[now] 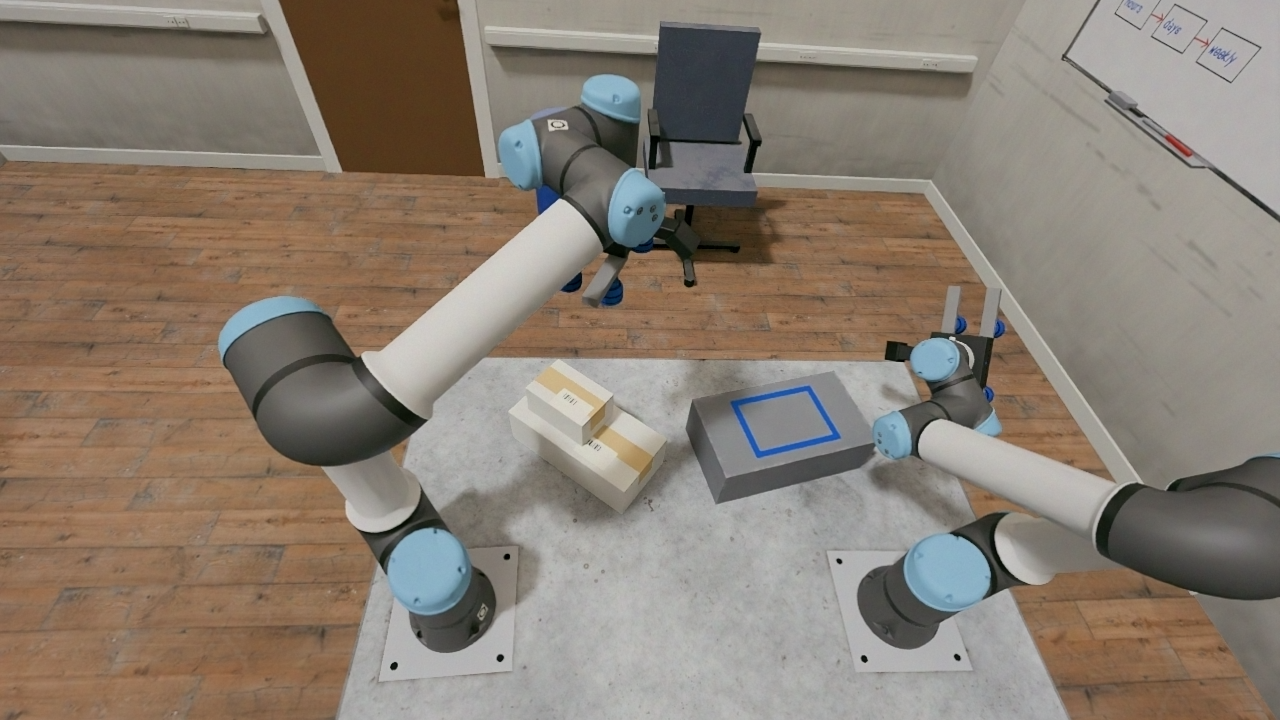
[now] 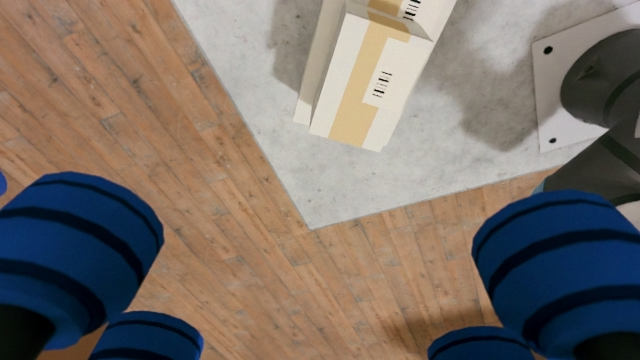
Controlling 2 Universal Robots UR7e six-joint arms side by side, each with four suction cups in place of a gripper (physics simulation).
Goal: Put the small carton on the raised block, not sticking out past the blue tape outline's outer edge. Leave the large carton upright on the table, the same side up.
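Places are measured from the left arm's base along level axes (x back, y left, z down), in metres.
Pixels of known places: left hand, its tool point: (image 2: 315, 296); left arm's base, origin of its link: (image 1: 454, 608) (image 2: 612, 77); right arm's base, origin of its link: (image 1: 895, 607).
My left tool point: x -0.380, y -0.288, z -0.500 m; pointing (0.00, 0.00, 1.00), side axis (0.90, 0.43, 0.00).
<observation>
For each thing: its top centre in the pictures, then the offset to it from my left tool point. "*": a spot on its surface instead. Level surfaces: height alone.
- small carton, centre of its top: (image 2: 365, 91) (image 1: 569, 391) dx +0.019, dy +0.069, dz +0.321 m
- large carton, centre of its top: (image 2: 377, 34) (image 1: 587, 425) dx +0.053, dy +0.033, dz +0.398 m
- grey raised block, centre of its top: (image 1: 784, 419) dx +0.069, dy -0.396, dz +0.380 m
- blue tape outline, a spot on its surface: (image 1: 754, 437) * dx +0.110, dy -0.318, dz +0.381 m
- table, height of its surface: dz +0.500 m
The small carton (image 1: 565, 402) (image 2: 372, 82) lies on top of the large carton (image 1: 586, 461) (image 2: 307, 95), toward its back left end. The large carton stands on the table. The grey raised block (image 1: 760, 479) with the blue tape outline (image 1: 754, 437) stands to the right of the cartons, with nothing on it. My left gripper (image 1: 608, 273) (image 2: 315, 270) is raised beyond the table's back edge, away from the cartons, with no carton on its blue cups. My right gripper (image 1: 977, 358) is at the back right, past the block, and no carton shows on its cups.
The two arm bases (image 1: 452, 617) (image 1: 899, 617) stand on white plates at the front left and front right of the table (image 1: 671, 608). The right forearm (image 1: 1020, 470) reaches over the table's right side. An office chair (image 1: 702, 170) stands on the floor behind.
</observation>
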